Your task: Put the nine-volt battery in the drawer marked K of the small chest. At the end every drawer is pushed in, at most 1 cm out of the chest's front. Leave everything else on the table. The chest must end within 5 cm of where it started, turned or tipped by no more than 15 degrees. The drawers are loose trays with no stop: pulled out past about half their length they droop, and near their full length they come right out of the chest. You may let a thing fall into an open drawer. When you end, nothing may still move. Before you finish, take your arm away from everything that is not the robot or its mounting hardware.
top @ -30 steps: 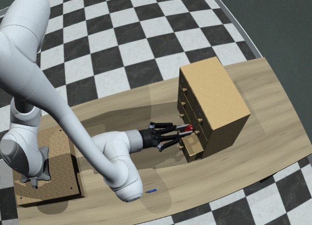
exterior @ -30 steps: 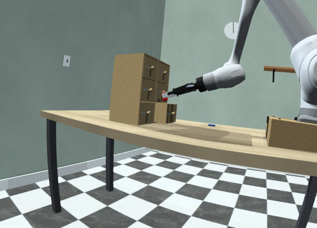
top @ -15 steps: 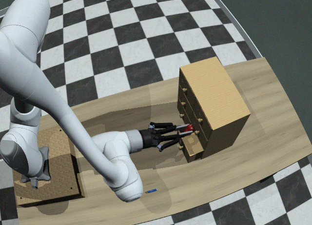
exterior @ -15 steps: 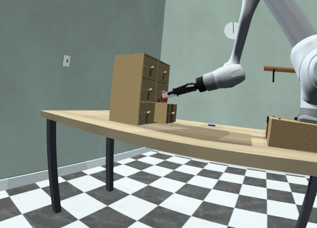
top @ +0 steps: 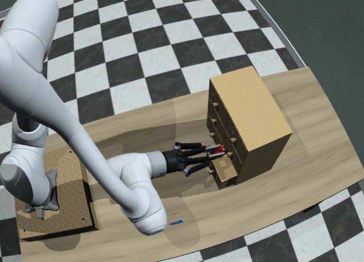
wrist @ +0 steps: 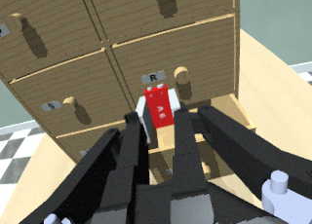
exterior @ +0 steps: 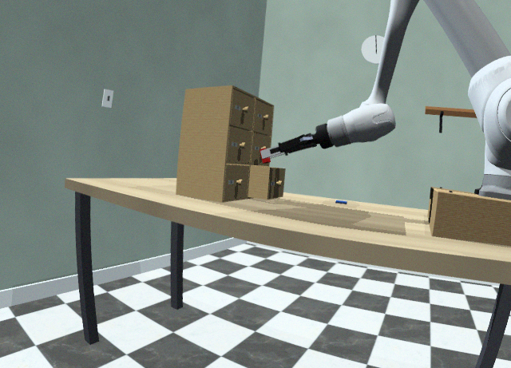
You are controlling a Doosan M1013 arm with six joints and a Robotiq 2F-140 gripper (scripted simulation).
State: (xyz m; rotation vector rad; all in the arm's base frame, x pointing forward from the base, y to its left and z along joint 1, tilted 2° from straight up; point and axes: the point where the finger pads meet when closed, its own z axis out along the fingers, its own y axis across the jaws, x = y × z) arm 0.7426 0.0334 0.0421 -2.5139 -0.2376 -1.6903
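My hand is 30 mm short of the red nine-volt battery and 10 mm to the right of it. The rest, counted from my hand: small blue object: 180 mm behind, 210 mm to the right, 150 mm below; drawer: 70 mm ahead, 20 mm to the right, 120 mm below.
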